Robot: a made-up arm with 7 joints. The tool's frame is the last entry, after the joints.
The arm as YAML. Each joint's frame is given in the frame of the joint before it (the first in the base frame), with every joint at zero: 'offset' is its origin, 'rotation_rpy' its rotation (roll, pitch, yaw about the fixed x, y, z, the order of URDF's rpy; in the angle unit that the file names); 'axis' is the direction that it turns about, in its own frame. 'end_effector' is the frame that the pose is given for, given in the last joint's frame.
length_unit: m
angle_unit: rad
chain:
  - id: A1
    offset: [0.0, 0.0, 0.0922]
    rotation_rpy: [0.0, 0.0, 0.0]
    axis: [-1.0, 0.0, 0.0]
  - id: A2
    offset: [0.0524, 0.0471, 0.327]
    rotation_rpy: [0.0, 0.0, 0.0]
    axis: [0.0, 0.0, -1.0]
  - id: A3
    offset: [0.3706, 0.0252, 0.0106]
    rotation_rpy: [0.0, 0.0, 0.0]
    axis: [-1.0, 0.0, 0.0]
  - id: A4
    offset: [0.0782, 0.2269, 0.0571]
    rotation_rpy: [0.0, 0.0, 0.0]
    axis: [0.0, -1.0, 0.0]
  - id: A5
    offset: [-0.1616, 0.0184, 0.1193]
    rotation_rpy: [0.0, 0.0, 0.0]
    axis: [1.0, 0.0, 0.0]
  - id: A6
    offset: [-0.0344, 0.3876, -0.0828]
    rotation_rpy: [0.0, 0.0, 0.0]
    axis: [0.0, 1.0, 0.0]
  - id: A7
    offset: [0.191, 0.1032, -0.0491]
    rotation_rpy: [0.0, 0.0, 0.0]
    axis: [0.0, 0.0, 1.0]
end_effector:
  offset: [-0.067, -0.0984, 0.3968]
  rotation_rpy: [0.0, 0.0, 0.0]
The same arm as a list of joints. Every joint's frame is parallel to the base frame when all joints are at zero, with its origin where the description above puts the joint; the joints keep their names.
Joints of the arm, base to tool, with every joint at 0 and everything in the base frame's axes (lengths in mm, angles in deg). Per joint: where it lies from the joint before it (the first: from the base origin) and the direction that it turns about. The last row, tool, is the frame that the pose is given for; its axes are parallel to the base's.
A1: axis -x offset 0.0 0.0 92.2
A2: axis -z offset 52.4 47.1 327.0
A3: axis -x offset 370.6 25.2 10.6
A4: axis -y offset 78.2 226.9 57.1
A5: axis +x offset -161.6 18.4 119.3
A6: axis +y offset -34.4 387.6 -82.8
A7: axis +z offset 191.0 103.2 -49.1
tool: offset -67.0 -98.4 396.8

